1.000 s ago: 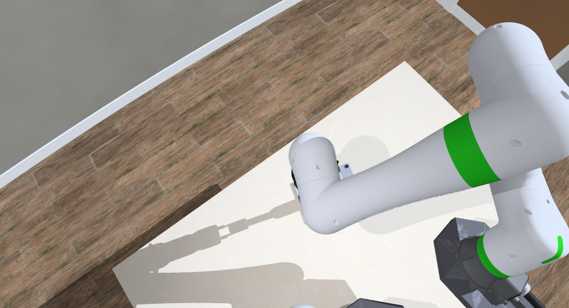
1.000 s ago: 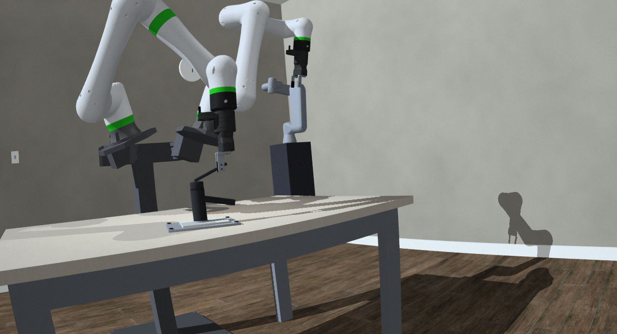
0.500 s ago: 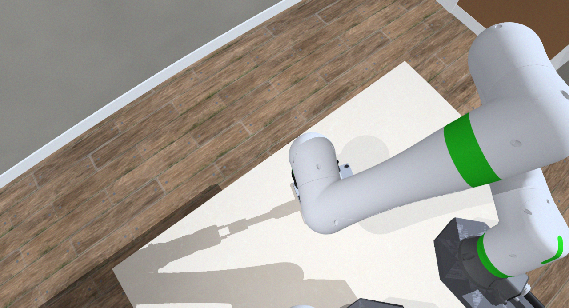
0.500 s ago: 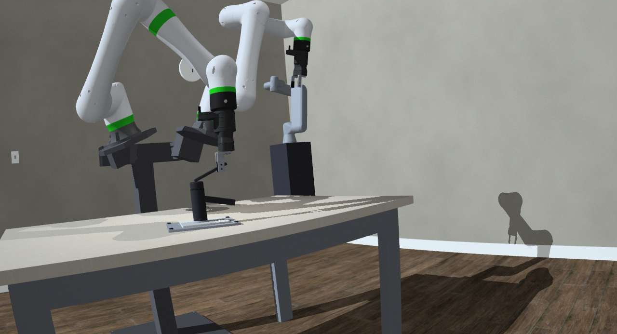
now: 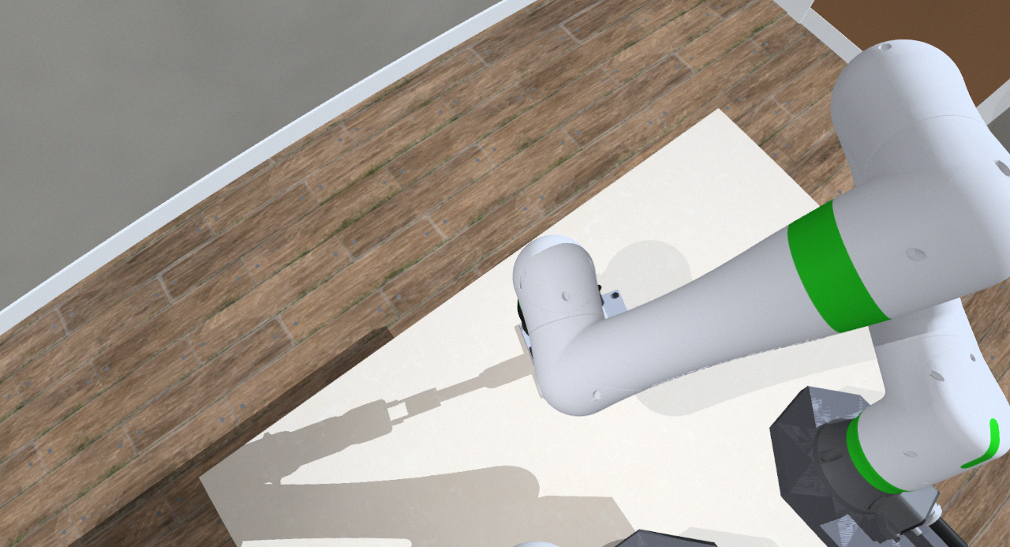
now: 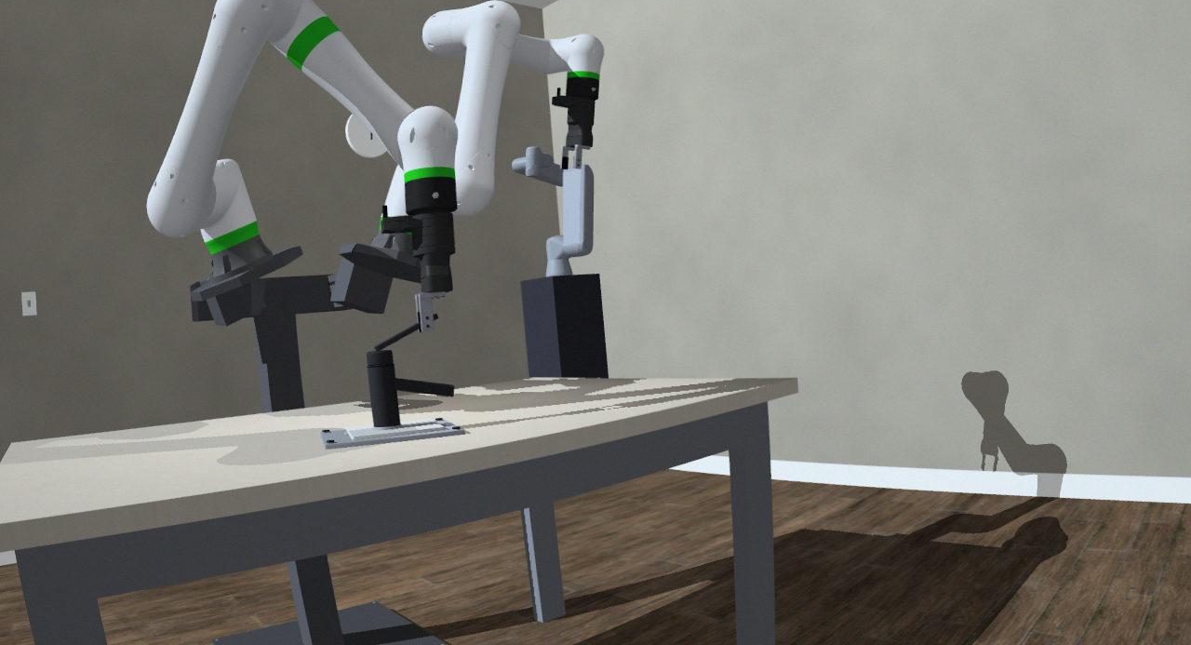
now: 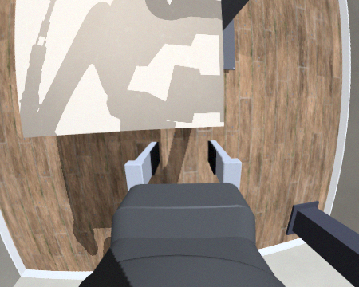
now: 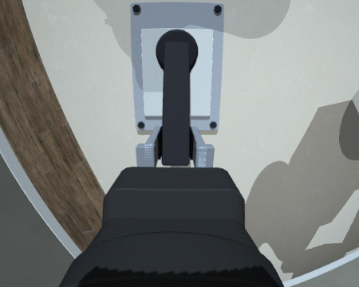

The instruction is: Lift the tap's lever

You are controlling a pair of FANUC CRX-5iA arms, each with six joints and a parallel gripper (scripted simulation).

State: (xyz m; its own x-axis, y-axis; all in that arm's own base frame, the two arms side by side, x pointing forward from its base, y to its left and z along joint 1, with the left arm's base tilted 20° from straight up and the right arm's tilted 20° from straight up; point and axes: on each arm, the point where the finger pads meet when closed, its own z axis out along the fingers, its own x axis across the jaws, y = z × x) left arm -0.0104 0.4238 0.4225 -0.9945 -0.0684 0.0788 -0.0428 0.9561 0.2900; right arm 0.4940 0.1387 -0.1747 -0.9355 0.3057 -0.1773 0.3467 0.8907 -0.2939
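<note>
Now: the flat black lever 4 cm to the right of my right hand, 2 cm below it and 1 cm behind it. Round my right hand: black tap: 7 cm below, 6 cm to the right, 2 cm behind; grey base plate: 18 cm below, 8 cm to the right, 2 cm behind.
</note>
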